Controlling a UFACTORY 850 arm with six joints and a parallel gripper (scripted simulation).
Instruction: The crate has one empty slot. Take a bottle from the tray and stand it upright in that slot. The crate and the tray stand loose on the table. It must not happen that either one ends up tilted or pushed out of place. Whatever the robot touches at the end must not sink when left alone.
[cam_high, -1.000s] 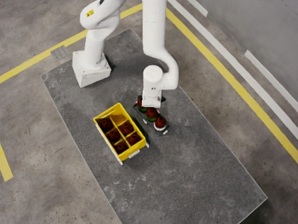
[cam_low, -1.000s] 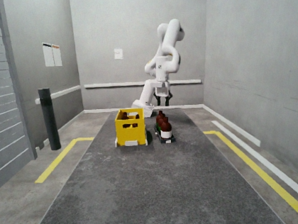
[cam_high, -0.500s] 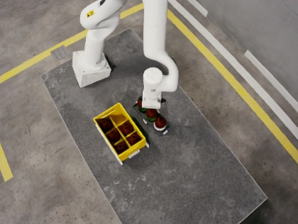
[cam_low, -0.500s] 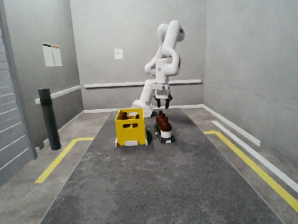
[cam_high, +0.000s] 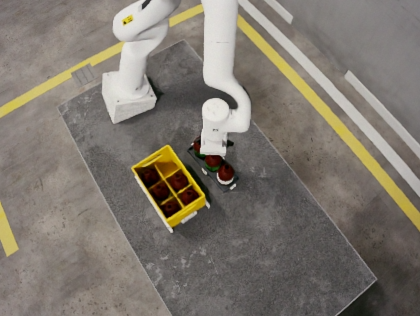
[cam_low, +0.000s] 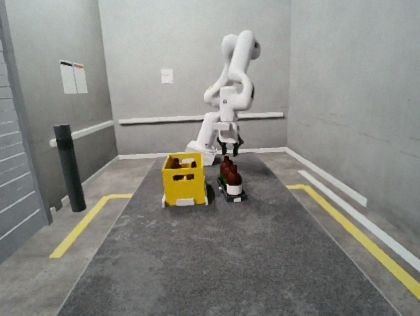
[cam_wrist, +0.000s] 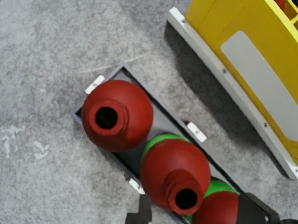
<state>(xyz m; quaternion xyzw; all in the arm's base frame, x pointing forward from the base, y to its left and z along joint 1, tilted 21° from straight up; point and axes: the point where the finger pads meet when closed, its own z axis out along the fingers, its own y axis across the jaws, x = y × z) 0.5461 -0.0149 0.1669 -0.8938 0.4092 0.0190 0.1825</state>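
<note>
The glass bottle is 120 mm below my hand. Also, from my hand: dark tray (190 mm below); then yellow crate (30 mm behind, 230 mm to the right, 120 mm below).
</note>
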